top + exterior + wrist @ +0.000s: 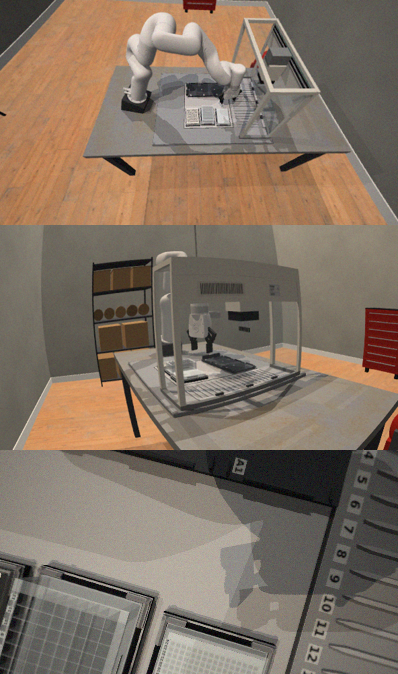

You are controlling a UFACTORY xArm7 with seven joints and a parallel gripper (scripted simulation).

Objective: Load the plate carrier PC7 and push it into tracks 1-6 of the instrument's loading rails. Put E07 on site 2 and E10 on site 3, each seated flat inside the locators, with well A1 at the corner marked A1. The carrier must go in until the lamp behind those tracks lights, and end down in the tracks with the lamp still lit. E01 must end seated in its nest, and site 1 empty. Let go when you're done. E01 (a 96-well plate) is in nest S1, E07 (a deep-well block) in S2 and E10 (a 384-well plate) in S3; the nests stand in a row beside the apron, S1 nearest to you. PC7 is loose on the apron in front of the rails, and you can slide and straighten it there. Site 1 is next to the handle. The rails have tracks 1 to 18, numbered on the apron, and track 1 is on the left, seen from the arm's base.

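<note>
The nest is 120 mm below my hand, 60 mm to the right of it and 20 mm behind it. Round my hand: dark plate carrier PC7: 200 mm to the left, 120 mm behind, 110 mm below; then deep-well block E07: 130 mm behind, 100 mm below, 50 mm to the right; then frame post: 280 mm ahead, 210 mm to the right, 120 mm above.
</note>
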